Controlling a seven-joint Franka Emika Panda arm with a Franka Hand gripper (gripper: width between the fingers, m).
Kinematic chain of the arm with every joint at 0, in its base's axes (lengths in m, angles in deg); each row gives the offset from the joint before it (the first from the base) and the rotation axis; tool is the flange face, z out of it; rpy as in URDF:
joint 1: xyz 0 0 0.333 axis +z
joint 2: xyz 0 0 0 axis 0.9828 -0.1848 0
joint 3: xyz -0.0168 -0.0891 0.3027 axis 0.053 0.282 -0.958
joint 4: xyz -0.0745 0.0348 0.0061 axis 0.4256 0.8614 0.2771
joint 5: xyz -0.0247 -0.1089 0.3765 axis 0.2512 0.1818 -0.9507
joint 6: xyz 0 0 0 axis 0.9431 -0.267 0.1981
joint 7: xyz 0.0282 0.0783 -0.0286 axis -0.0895 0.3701 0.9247
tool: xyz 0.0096 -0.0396 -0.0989 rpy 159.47 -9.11 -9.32
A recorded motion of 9 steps. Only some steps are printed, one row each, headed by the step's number.
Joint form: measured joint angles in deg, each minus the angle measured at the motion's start. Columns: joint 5, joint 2, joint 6, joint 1, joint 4, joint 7, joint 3.
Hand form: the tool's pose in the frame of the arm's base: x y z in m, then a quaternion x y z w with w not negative. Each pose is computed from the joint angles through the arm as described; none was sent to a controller.
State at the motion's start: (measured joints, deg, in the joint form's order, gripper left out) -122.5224 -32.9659 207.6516 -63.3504 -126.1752 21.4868 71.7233
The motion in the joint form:
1: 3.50 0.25 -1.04 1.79 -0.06 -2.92 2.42
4: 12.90 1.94 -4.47 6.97 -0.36 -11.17 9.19
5: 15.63 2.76 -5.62 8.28 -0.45 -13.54 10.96
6: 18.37 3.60 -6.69 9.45 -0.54 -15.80 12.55
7: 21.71 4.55 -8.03 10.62 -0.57 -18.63 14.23
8: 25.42 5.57 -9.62 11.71 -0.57 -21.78 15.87
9: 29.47 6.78 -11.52 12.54 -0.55 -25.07 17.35
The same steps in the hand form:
1: 0.4924 0.1134 0.2180 -0.71281 0.67857 -0.04270 0.17212
4: 0.4961 0.1129 0.2297 -0.71711 0.67883 -0.04350 0.15184
5: 0.4970 0.1128 0.2355 -0.71788 0.67903 -0.04393 0.14710
6: 0.4977 0.1130 0.2415 -0.71915 0.67857 -0.04507 0.14256
7: 0.4985 0.1132 0.2484 -0.71994 0.67891 -0.04621 0.13650
8: 0.4990 0.1132 0.2554 -0.72052 0.67977 -0.04719 0.12860
9: 0.4991 0.1125 0.2634 -0.72121 0.68068 -0.04840 0.11914

